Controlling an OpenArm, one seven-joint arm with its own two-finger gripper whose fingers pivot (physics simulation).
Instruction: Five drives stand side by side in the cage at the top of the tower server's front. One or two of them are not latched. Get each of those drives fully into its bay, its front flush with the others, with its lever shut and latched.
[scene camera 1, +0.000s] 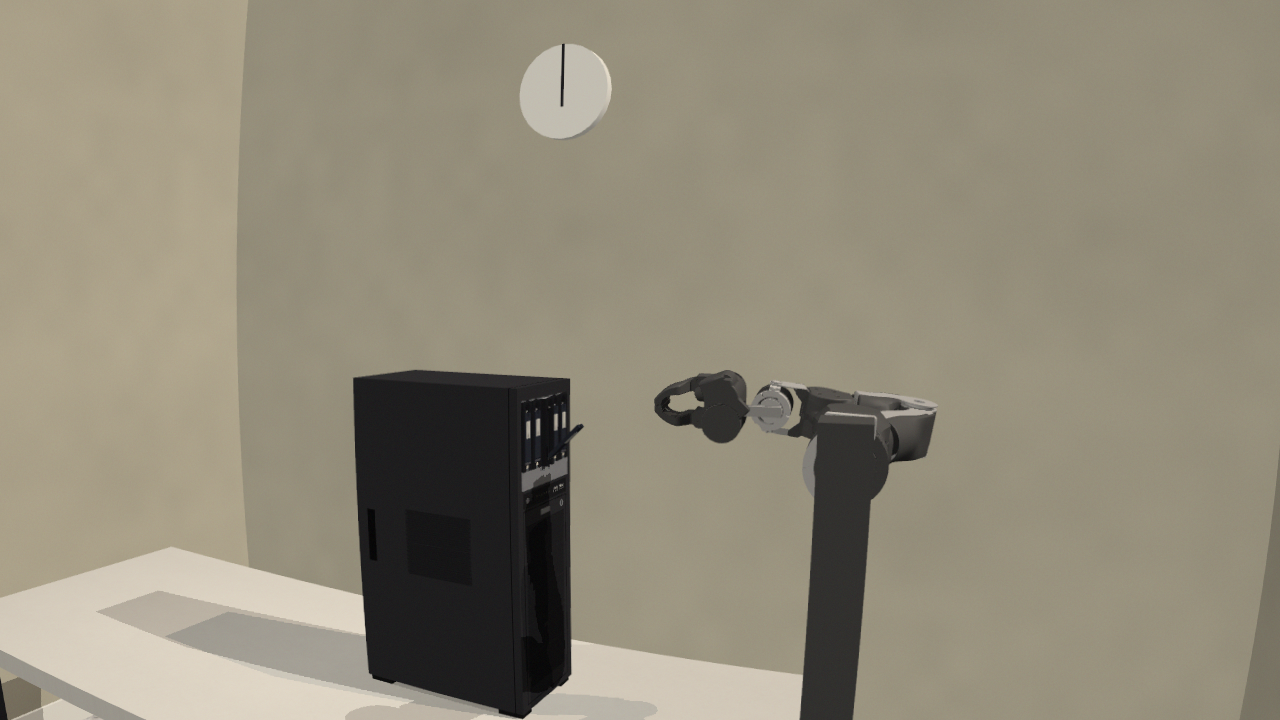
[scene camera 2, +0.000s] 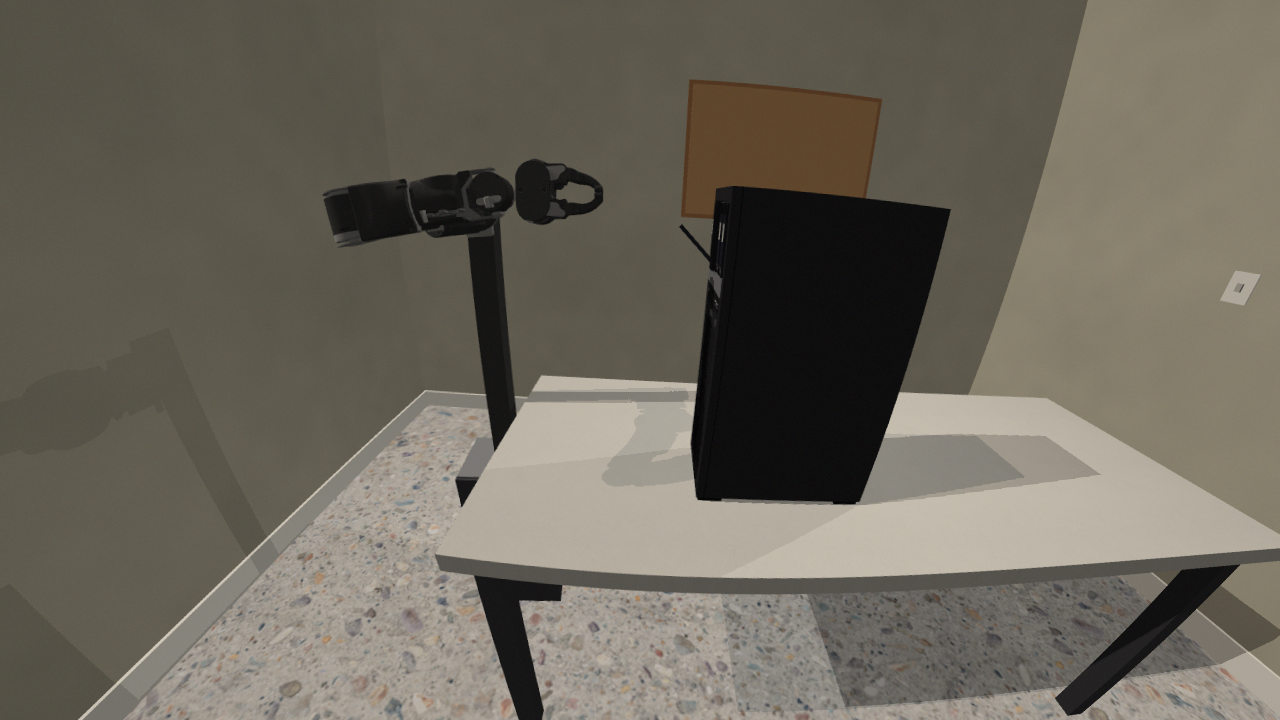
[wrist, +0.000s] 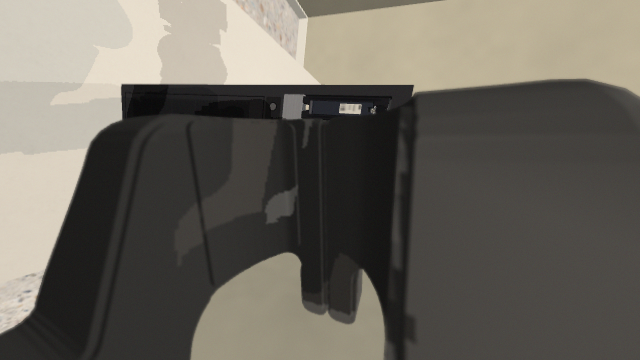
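Note:
The black tower server (scene camera 1: 438, 528) (scene camera 2: 823, 358) (wrist: 265, 89) stands upright on the table. In scene camera 1 its drives (scene camera 1: 537, 428) stand side by side in the top cage; one drive (wrist: 325, 107) shows in the wrist view, where my fingers hide most of the front. One lever (scene camera 1: 572, 435) (scene camera 2: 695, 242) sticks out, slanting up and outward from near the middle of the row. I cannot tell whether that drive's front is flush. My gripper (scene camera 1: 659, 405) (scene camera 2: 599, 194) (wrist: 338, 214) is shut and empty, fingertips together, in front of the cage at about its height and well apart from the lever.
The white table (scene camera 1: 698, 685) (scene camera 2: 572, 528) reaches under the tower and toward the arm's dark post (scene camera 1: 839, 573) (scene camera 2: 491, 340). A grey strip (scene camera 1: 534, 477) (wrist: 293, 106) lies below the drive cage. A clock (scene camera 1: 581, 98) and a cork board (scene camera 2: 778, 143) hang on the walls.

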